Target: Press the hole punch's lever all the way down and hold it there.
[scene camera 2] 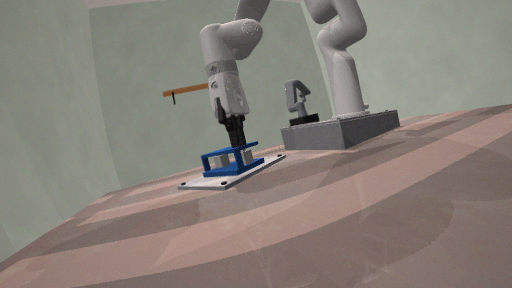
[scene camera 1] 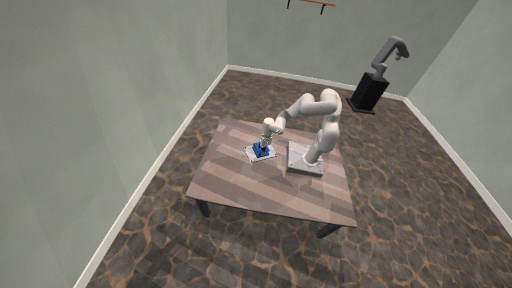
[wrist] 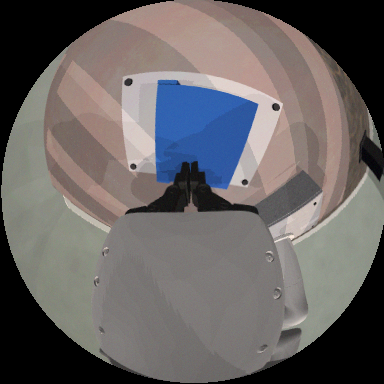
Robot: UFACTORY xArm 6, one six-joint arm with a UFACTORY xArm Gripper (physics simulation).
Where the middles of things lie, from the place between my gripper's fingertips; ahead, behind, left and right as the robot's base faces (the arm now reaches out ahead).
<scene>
The white plate [wrist: 138,93] lies 6 cm below my hand, 3 cm to the right of it and 2 cm ahead of it. From my hand the other things lie so: blue lever [wrist: 192,123]: 4 cm to the right, 1 cm below, 1 cm ahead.
</scene>
